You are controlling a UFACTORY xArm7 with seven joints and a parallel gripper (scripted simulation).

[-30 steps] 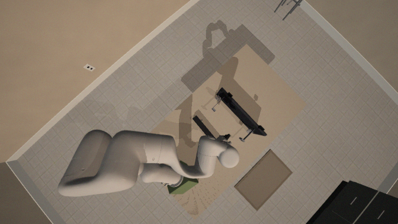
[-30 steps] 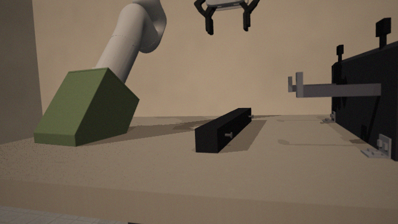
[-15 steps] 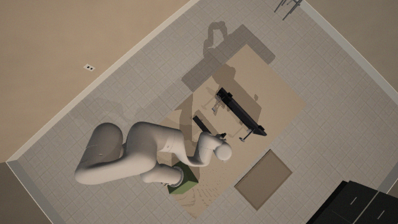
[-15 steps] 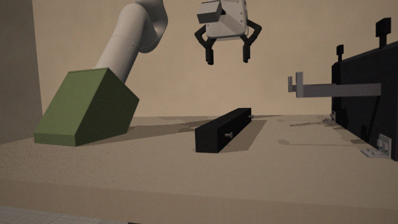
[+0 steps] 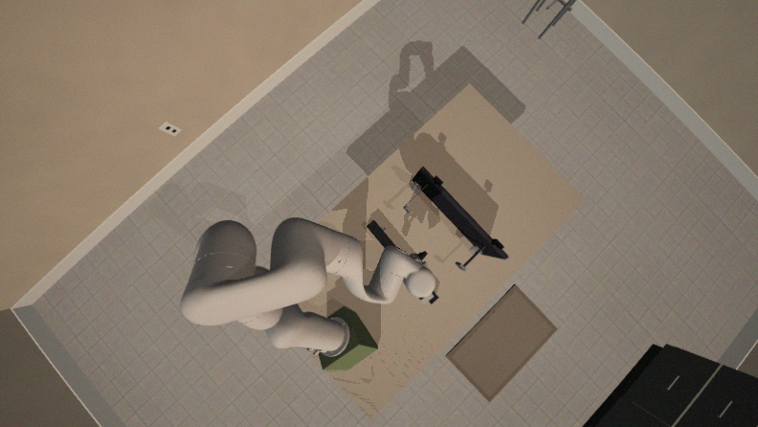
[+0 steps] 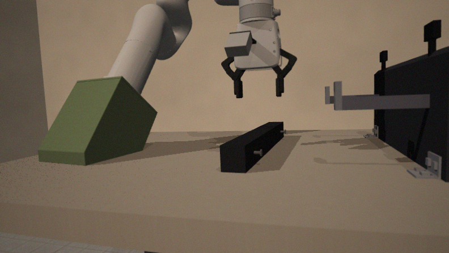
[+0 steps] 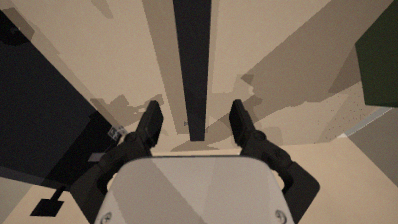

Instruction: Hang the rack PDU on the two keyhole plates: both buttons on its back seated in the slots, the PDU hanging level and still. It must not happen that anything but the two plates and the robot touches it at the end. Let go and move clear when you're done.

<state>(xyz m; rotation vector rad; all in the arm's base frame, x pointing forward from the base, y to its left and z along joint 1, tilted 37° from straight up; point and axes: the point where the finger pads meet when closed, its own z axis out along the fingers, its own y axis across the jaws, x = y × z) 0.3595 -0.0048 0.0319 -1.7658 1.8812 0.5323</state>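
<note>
Right now my hand is 11 cm above the rack PDU and 2 cm short of it. Round my hand: black upright panel (29 cm ahead, 5 cm below).
</note>
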